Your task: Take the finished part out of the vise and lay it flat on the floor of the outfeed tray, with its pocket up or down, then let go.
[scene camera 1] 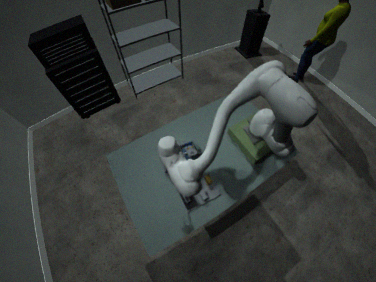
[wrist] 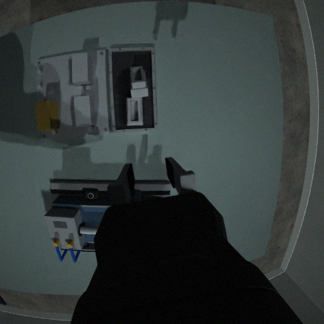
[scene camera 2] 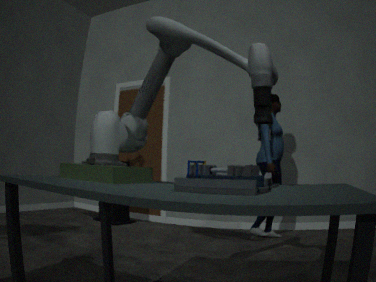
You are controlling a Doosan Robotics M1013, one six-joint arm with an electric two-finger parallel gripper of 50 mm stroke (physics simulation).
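The vise has a blue body and grey blocks; in the wrist view my gripper hides its right part, so I cannot tell whether a part is between its jaws. The outfeed tray has a dark floor and a grey rim. In it, one pale part lies with its pocket up. Another pocketed part looks tilted, beside a small pale block shape. My gripper is open and empty, high above the vise's right side. In scene camera 1 the arm hides it.
A grey plate with two pale blocks and an orange block is left of the tray in the wrist view. Blue hoses stand at the vise's end. The arm stands on a green base. A person is behind the table.
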